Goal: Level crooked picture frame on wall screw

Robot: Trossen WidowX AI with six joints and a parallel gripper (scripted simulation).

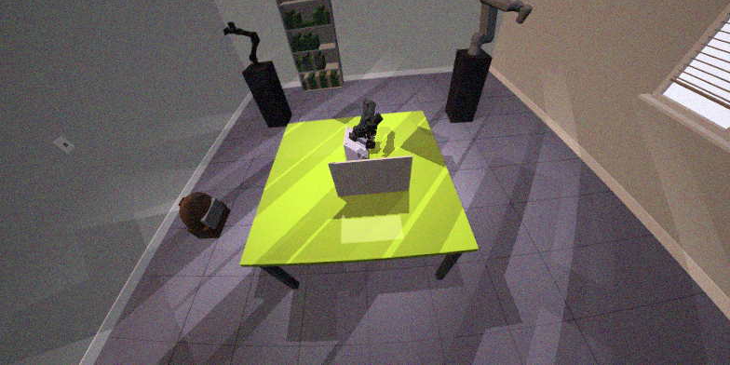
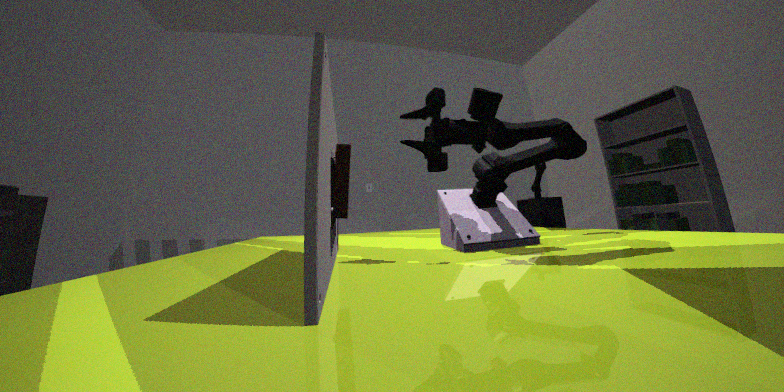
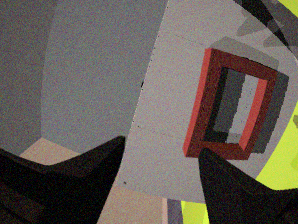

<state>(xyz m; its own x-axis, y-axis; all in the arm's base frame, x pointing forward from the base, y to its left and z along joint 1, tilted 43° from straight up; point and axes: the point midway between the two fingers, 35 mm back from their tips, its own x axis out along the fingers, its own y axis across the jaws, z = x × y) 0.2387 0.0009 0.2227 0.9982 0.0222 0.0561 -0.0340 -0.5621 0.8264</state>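
The dark red picture frame is 13 cm ahead of my gripper tip, 1 cm to the right of it and 11 cm below it. Round my gripper tip: grey wall panel: 14 cm ahead, 1 cm to the right, 12 cm below.
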